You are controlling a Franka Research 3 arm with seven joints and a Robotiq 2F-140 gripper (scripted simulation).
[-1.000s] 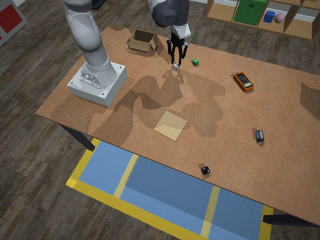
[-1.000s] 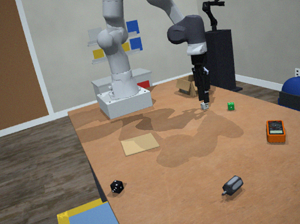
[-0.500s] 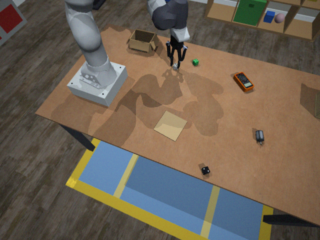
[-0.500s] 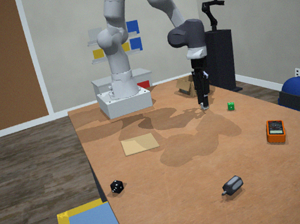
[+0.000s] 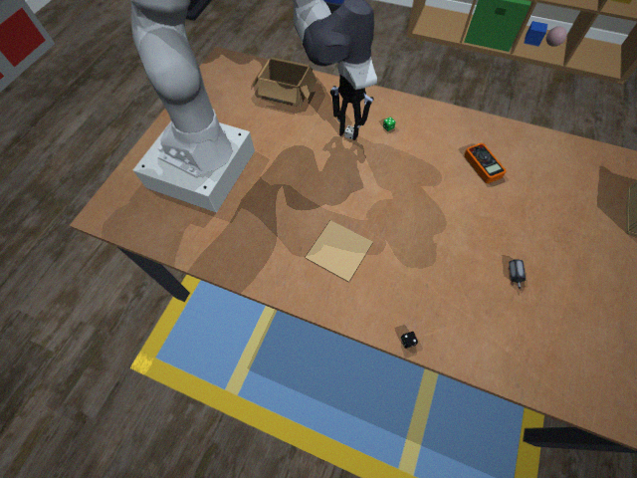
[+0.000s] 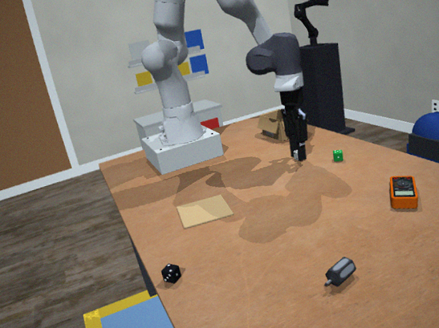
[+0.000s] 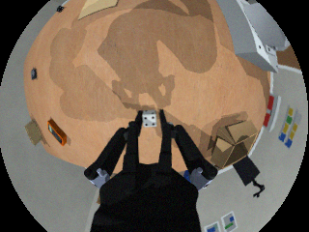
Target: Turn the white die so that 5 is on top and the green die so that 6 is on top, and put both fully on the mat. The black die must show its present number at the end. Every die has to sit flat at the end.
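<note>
My hand is 2 cm above the white die. Also, from my hand: tan mat 42 cm to the right, 10 cm ahead, 3 cm below; then green die 12 cm ahead, 8 cm to the left, 2 cm below; then cardboard box 28 cm behind, 13 cm to the left, 1 cm above.
</note>
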